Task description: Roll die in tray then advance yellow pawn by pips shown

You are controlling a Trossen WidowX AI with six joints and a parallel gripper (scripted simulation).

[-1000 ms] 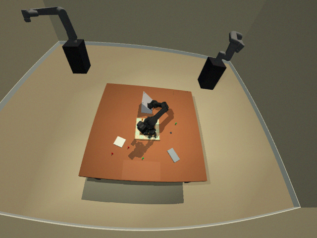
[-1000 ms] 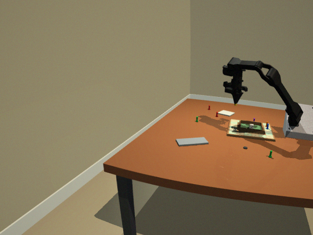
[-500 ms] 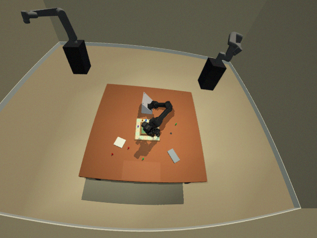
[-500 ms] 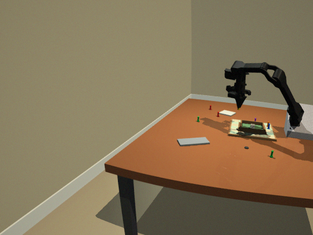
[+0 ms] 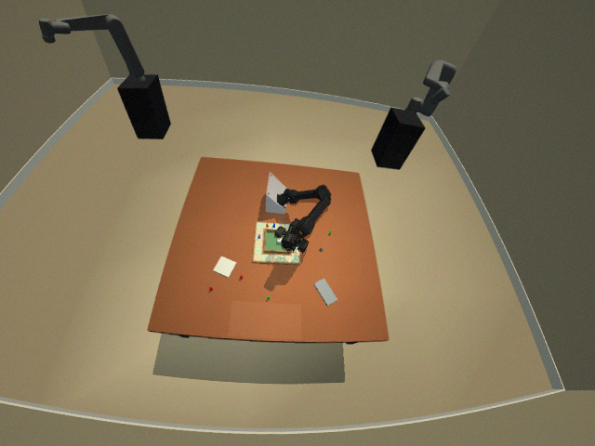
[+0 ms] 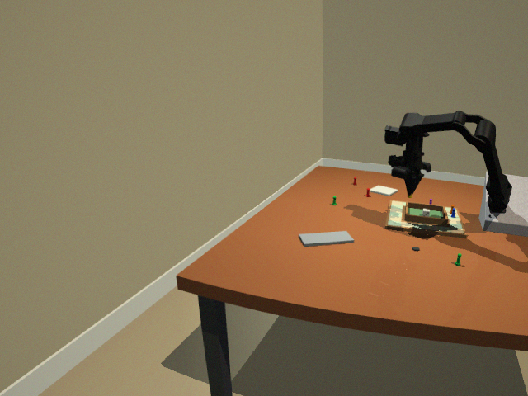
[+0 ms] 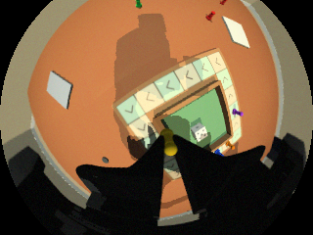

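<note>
My gripper tip is 7 cm past the white die, 5 cm to the left of it and 8 cm above it. Also, from my gripper tip: blue pawn (18 cm behind, 9 cm to the right, 7 cm below); then green tray (7 cm behind, 7 cm to the right, 10 cm below); then yellow pawn (1 cm above).
</note>
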